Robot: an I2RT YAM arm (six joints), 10 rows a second.
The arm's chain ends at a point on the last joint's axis. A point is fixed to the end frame.
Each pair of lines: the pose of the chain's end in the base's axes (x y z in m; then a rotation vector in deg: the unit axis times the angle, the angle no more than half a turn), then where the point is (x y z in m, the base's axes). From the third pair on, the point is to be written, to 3 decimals.
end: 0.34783 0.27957 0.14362 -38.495 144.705 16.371
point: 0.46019 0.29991 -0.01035
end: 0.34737 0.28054 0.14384 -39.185 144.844 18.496
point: 0.45724 0.30583 -0.01119
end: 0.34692 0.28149 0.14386 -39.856 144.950 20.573
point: 0.454 0.312 -0.012
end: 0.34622 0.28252 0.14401 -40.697 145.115 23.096
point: 0.450 0.318 -0.013
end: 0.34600 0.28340 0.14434 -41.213 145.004 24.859
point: 0.448 0.323 -0.013
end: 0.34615 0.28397 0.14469 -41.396 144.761 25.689
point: 0.448 0.326 -0.012
